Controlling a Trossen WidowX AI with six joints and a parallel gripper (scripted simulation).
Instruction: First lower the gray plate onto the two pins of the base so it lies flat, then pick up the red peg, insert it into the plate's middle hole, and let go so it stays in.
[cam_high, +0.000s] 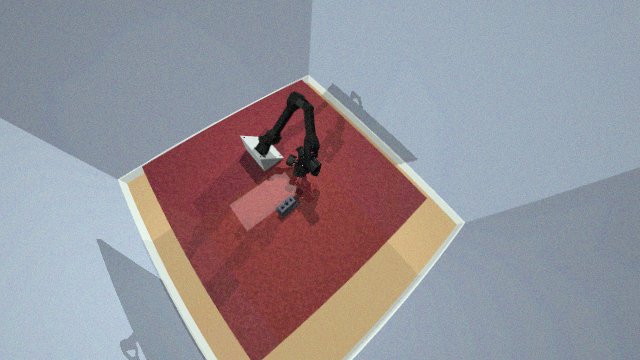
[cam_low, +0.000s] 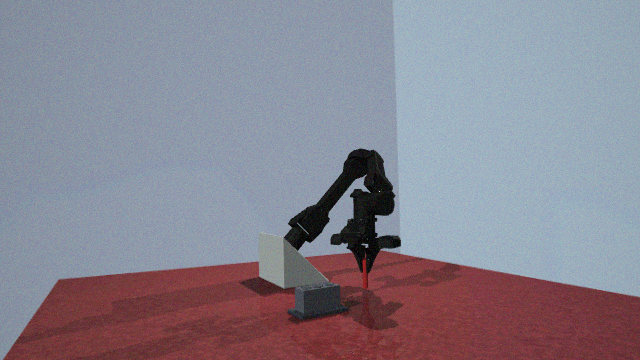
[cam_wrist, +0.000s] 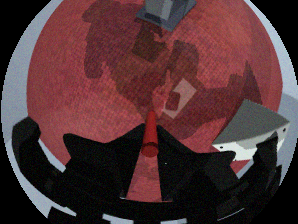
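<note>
Now: gripper tip 7 cm short of the gray plate, 20 cm to the left of it and 1 cm above it. Round my gripper tip: red peg: right at my gripper tip; dark base: 7 cm ahead, 20 cm to the right, 5 cm below.
</note>
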